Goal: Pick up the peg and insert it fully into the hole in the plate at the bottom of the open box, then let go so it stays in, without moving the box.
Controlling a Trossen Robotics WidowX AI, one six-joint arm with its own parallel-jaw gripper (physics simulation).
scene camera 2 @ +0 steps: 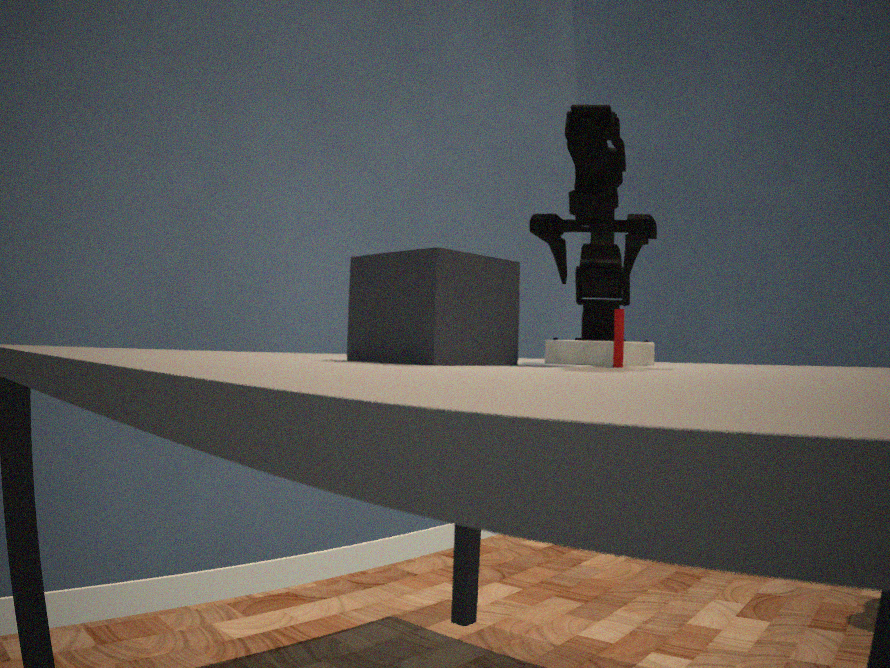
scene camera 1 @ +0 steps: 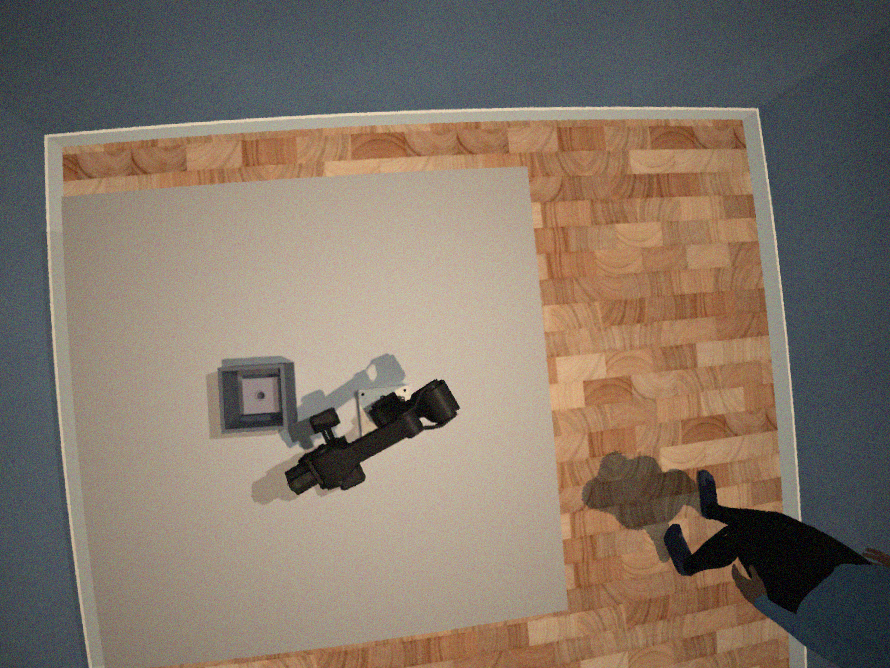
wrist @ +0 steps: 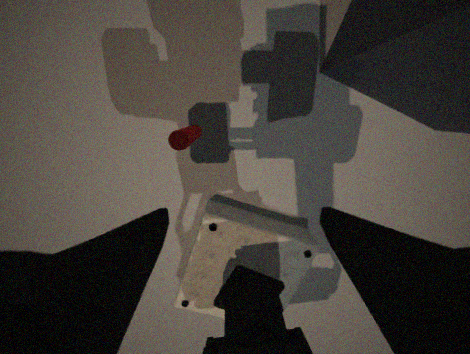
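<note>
The red peg stands upright on the table, in front of the arm's base in the second scene view and left of centre in the wrist view. It does not show in the first scene view, where the arm covers part of the table. The open dark grey box stands apart from the peg. Inside it, in the first scene view, is a pale plate with a dark round hole. My gripper is open and empty, above the table and beside the box. Its fingertips are hidden in the first scene view.
The arm's pale base plate sits on the table right of the box. The arm reaches from it toward the lower left in the first scene view. A person is at the lower right, off the table.
</note>
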